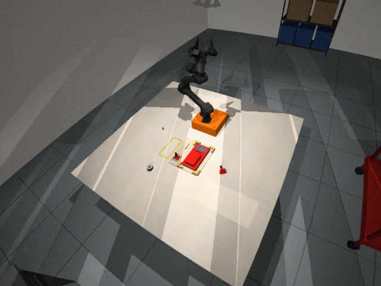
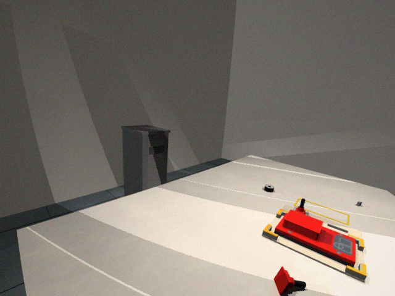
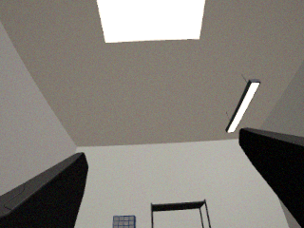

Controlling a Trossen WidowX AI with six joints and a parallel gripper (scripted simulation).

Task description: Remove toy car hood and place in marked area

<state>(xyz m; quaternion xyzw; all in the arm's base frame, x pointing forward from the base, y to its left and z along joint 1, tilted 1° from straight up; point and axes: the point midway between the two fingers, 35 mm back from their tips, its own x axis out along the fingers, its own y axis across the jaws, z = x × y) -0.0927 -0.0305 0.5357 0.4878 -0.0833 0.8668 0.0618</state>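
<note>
Now: gripper tip 460 mm short of the red hood, 60 mm to the right of it and 600 mm above it. Round my gripper tip: black wheel (600 mm ahead, 190 mm to the right, 630 mm below).
</note>
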